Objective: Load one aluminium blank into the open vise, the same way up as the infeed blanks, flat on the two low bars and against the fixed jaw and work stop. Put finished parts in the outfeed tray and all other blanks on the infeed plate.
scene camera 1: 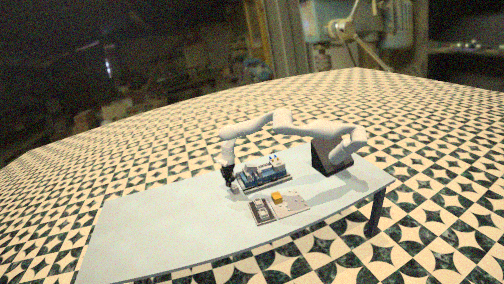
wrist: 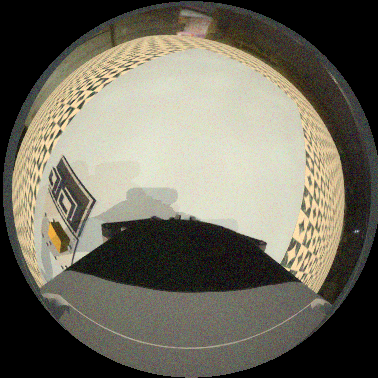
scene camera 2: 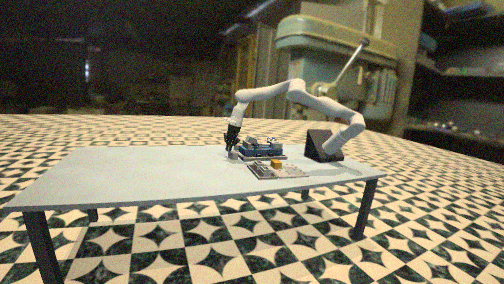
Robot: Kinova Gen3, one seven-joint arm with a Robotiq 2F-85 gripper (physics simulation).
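Frame: origin at the arm's base, x ahead, y left, z up, level; centimetres.
Where they show: gripper, fingertip midpoint: (scene camera 1: 228, 186) (scene camera 2: 227, 151); arm's base at its link origin: (scene camera 1: 334, 157) (scene camera 2: 327, 149).
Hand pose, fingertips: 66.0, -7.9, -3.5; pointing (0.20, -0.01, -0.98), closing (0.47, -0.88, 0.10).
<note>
Things, the pixels of their top centre, and the offset from my fingertips, as dx, dy, dz.
- small grey aluminium blank at its top centre: (scene camera 1: 233, 186) (scene camera 2: 233, 151) -3.1, +0.9, -0.1
- blue vise at its top centre: (scene camera 1: 261, 165) (scene camera 2: 261, 141) -22.1, -3.6, +5.6
- pale infeed plate at its top centre: (wrist: 52, 234) (scene camera 1: 287, 202) (scene camera 2: 286, 169) -27.0, +24.6, -3.5
- orange block at its top centre: (wrist: 53, 237) (scene camera 1: 276, 195) (scene camera 2: 276, 161) -22.5, +20.2, +0.1
A small grey aluminium blank (scene camera 1: 234, 189) (scene camera 2: 232, 154) lies on the table just left of the blue vise (scene camera 1: 262, 173) (scene camera 2: 260, 149). My gripper (scene camera 1: 229, 183) (scene camera 2: 231, 149) (wrist: 184, 222) points down just above the blank, with its fingers closed together and nothing seen between them. The blank rests on the table and is hidden under the gripper body in the wrist view. The dark outfeed tray (scene camera 1: 253, 215) (scene camera 2: 254, 171) (wrist: 83, 197) holds two grey stepped parts. The pale infeed plate (scene camera 1: 296, 204) (scene camera 2: 294, 172) carries an orange block (scene camera 1: 276, 197) (scene camera 2: 275, 163) (wrist: 57, 237).
The arm's dark wedge base (scene camera 1: 326, 160) (scene camera 2: 319, 146) stands at the right end of the table. The tray and plate lie side by side in front of the vise. The table's left half stretches away from the gripper.
</note>
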